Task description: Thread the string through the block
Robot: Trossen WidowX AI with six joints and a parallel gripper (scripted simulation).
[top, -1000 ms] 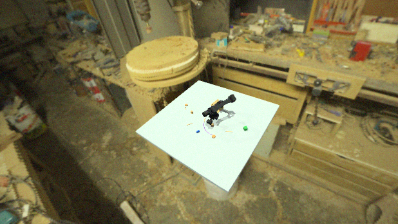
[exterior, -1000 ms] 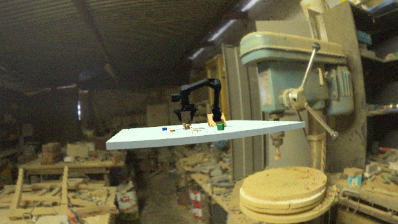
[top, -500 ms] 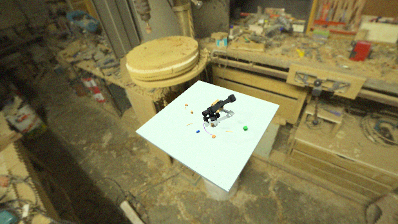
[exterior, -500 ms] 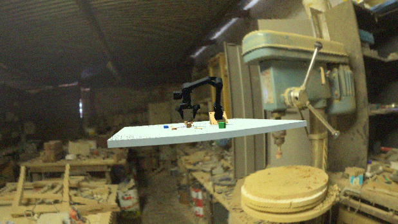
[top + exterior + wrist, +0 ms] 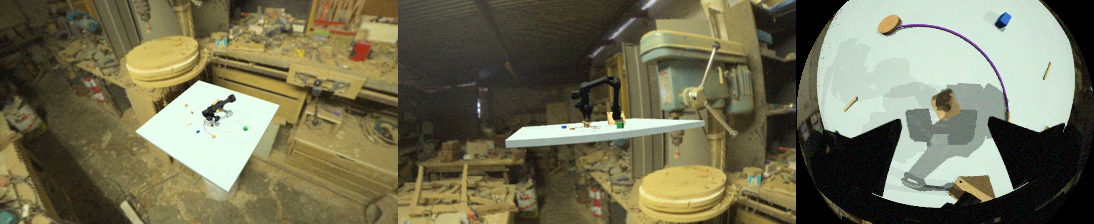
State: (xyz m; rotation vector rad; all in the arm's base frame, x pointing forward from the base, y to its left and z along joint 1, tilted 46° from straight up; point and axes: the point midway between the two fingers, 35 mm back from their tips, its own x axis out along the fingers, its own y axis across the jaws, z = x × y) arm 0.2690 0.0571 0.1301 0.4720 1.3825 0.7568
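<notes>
Right now the wooden block is 5 cm below my gripper tip. Also, from my gripper tip: round wooden button: 12 cm to the left, 12 cm ahead, 6 cm below; then small blue piece: 18 cm ahead, 7 cm to the right, 6 cm below; then thin wooden stick: 13 cm to the right, 6 cm below, 1 cm behind.
</notes>
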